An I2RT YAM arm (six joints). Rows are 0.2 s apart.
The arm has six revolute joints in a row. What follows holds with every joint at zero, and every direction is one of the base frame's. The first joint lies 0.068 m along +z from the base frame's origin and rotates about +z. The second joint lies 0.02 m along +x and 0.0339 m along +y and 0.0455 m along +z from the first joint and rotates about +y. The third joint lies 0.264 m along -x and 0.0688 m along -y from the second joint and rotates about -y. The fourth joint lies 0.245 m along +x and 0.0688 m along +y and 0.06 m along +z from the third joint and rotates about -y. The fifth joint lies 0.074 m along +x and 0.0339 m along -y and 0.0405 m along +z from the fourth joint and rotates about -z. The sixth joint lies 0.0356 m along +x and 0.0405 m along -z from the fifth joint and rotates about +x. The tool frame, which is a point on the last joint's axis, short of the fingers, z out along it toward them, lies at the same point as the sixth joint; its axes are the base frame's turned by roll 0, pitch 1.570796 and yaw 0 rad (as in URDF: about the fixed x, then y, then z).
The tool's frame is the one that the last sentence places.
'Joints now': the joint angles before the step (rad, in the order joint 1, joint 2, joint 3, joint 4, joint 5, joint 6). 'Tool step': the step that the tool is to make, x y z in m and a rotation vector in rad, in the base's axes. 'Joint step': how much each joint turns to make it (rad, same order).
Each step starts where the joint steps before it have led.
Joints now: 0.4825, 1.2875, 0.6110, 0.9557, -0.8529, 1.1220
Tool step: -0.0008, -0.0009, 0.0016, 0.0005, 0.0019, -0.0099
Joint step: -0.0008, -0.0105, 0.0008, -0.0141, 0.0091, -0.0019
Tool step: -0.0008, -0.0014, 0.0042, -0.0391, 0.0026, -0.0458
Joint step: 0.0000, -0.0379, 0.0201, -0.1255, 0.0365, -0.0641
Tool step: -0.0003, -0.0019, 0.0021, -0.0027, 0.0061, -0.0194
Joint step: -0.0045, -0.0135, 0.0039, -0.0267, 0.0147, -0.0038
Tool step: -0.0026, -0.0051, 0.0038, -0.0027, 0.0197, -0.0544
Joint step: -0.0083, -0.0387, 0.0002, -0.0598, 0.0466, -0.0031
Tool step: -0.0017, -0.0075, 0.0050, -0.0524, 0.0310, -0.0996
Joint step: -0.0148, -0.0565, 0.0242, -0.1696, 0.0796, -0.0580
